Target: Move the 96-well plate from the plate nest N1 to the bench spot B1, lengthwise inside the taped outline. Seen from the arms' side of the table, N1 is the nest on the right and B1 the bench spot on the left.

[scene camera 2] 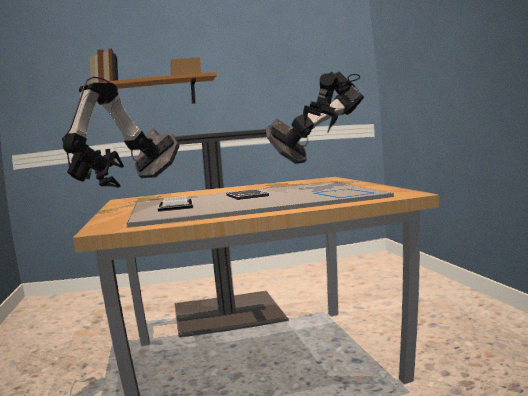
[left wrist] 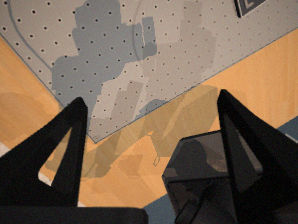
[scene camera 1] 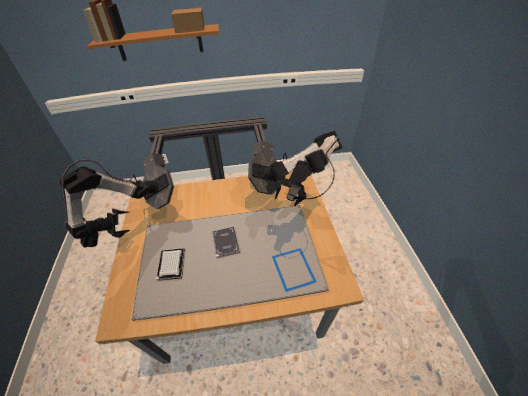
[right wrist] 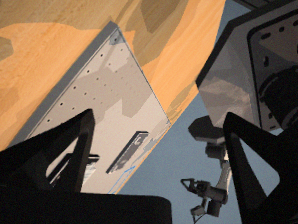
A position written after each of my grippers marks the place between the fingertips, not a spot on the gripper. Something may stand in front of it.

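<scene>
My left gripper [left wrist: 149, 99] is visible to me. I can also see my right gripper [right wrist: 159, 117], and there is a grey perforated mat [right wrist: 108, 29] here too.
</scene>
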